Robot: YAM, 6 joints.
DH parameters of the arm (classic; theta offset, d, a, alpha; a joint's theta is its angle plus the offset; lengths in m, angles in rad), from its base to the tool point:
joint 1: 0 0.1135 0.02 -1.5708
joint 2: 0 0 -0.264 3.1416
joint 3: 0.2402 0 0.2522 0
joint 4: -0.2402 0 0.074 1.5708
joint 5: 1.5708 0 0 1.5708
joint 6: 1.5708 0.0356 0 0
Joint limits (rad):
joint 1: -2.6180..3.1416
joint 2: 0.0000..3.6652
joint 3: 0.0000..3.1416
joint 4: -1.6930..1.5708
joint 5: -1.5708..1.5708
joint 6: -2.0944..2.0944
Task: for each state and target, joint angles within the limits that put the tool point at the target. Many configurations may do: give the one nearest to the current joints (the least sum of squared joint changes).
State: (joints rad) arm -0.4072 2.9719 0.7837 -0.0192 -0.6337 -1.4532
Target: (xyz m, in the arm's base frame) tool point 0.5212 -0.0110 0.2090
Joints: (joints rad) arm -0.0609 2.2399 1.6801 0.2405 -0.6227 -1.4532
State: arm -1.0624 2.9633 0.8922 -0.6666 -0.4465 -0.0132
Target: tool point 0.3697 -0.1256 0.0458
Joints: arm -0.3738 2.2908 1.3556 -0.6140 -0.5324 -0.0132
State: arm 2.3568 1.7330 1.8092 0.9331 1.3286 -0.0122
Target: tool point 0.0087 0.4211 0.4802
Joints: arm 1.6310 1.9574 1.9486 0.8741 1.2710 -0.0122
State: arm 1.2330 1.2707 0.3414 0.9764 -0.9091 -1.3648
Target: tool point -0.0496 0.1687 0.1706
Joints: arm 1.6843 1.1034 0.0833 1.0067 -1.0118 -1.3648
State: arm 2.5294 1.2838 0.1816 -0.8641 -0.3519 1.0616
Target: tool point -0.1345 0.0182 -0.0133
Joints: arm 2.9138 2.1924 0.4599 -0.4139 -0.3630 1.0616
